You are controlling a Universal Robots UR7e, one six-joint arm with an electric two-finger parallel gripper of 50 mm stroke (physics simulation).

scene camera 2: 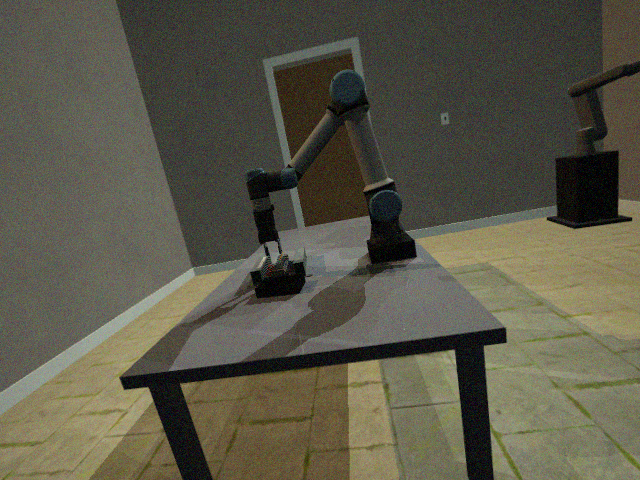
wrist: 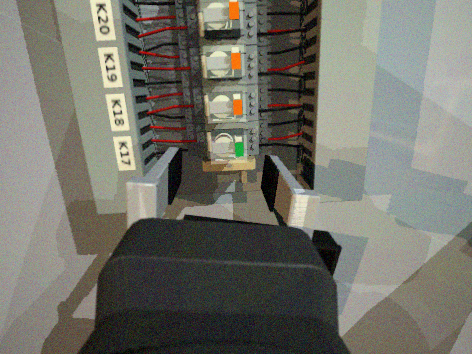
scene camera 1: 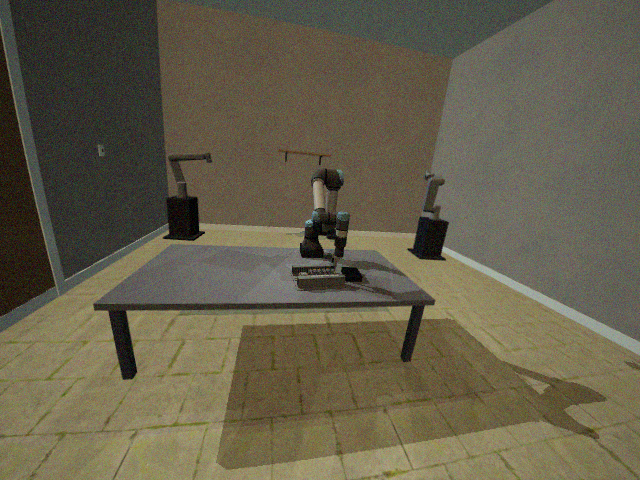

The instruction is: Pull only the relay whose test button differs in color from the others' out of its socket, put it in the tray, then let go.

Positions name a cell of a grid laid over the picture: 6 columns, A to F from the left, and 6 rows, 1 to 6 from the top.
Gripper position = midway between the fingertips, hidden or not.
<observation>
In view: my gripper (wrist: C3), a relay (wrist: C3), a relay (wrist: C2) and a relay (wrist: C2).
</observation>
